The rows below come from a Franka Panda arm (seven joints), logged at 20 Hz.
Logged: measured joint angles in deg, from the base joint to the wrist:
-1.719 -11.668 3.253 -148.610 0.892 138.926 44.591
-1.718 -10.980 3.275 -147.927 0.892 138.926 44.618
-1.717 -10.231 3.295 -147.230 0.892 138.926 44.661
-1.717 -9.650 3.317 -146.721 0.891 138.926 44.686
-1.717 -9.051 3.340 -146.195 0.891 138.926 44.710
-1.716 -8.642 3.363 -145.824 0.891 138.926 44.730
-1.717 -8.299 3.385 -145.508 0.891 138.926 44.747
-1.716 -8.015 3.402 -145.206 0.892 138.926 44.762
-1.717 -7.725 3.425 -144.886 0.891 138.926 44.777
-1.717 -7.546 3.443 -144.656 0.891 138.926 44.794
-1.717 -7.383 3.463 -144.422 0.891 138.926 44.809
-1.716 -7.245 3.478 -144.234 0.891 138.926 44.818
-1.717 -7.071 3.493 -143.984 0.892 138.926 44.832
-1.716 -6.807 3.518 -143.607 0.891 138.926 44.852
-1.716 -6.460 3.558 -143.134 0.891 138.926 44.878
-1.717 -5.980 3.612 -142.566 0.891 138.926 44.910
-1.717 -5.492 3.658 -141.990 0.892 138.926 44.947
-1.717 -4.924 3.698 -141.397 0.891 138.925 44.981
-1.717 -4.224 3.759 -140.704 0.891 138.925 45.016
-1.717 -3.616 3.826 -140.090 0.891 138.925 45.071
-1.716 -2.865 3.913 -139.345 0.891 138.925 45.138
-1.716 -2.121 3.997 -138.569 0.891 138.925 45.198
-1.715 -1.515 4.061 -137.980 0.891 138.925 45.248
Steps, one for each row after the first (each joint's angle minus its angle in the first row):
0.001 0.688 0.022 0.683 0.000 0.000 0.027
0.002 1.437 0.042 1.380 0.000 0.000 0.070
0.002 2.018 0.064 1.889 -0.001 0.000 0.095
0.002 2.617 0.087 2.415 -0.001 0.000 0.119
0.003 3.026 0.110 2.786 -0.001 0.000 0.139
0.002 3.369 0.132 3.102 -0.001 0.000 0.156
0.003 3.653 0.149 3.404 0.000 0.000 0.171
0.002 3.943 0.172 3.724 -0.001 0.000 0.186
0.002 4.122 0.190 3.954 -0.001 0.000 0.203
0.002 4.285 0.210 4.188 -0.001 0.000 0.218
0.003 4.423 0.225 4.376 -0.001 0.000 0.227
0.002 4.597 0.240 4.626 0.000 0.000 0.241
0.003 4.861 0.265 5.003 -0.001 0.000 0.261
0.003 5.208 0.305 5.476 -0.001 0.000 0.287
0.002 5.688 0.359 6.044 -0.001 0.000 0.319
0.002 6.176 0.405 6.620 0.000 0.000 0.356
0.002 6.744 0.445 7.213 -0.001 -0.001 0.390
0.002 7.444 0.506 7.906 -0.001 -0.001 0.425
0.002 8.052 0.573 8.520 -0.001 -0.001 0.480
0.003 8.803 0.660 9.265 -0.001 -0.001 0.547
0.003 9.547 0.744 10.041 -0.001 -0.001 0.607
0.004 10.153 0.808 10.630 -0.001 -0.001 0.657

